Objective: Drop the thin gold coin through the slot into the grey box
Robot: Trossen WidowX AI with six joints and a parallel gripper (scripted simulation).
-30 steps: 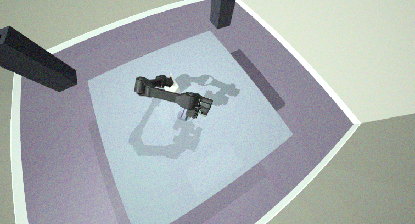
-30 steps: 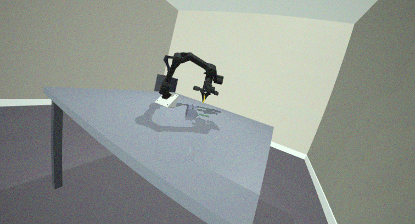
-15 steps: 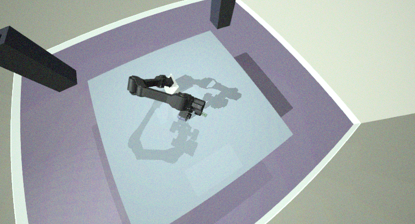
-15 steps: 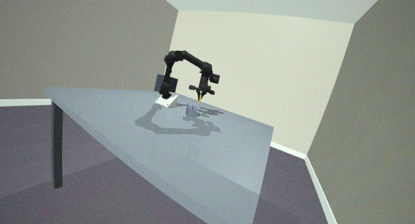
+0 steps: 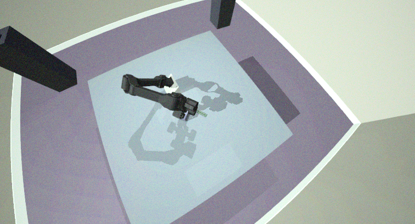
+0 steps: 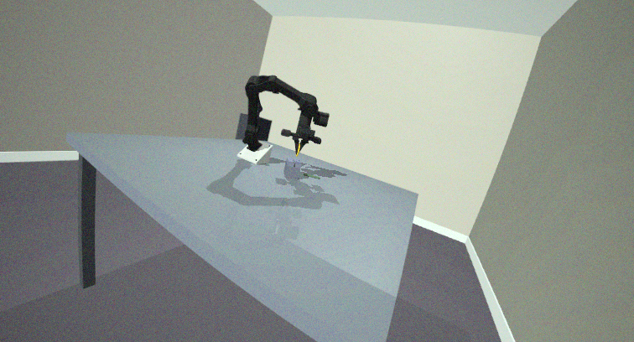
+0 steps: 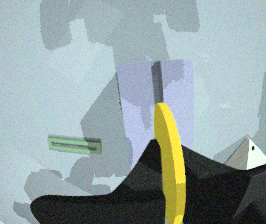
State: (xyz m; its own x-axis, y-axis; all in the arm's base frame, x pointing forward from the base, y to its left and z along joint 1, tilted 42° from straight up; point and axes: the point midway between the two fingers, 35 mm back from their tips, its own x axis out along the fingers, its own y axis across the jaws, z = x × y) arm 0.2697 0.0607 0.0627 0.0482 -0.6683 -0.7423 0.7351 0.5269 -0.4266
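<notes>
My gripper tip is now 20 mm below the gold coin.
</notes>
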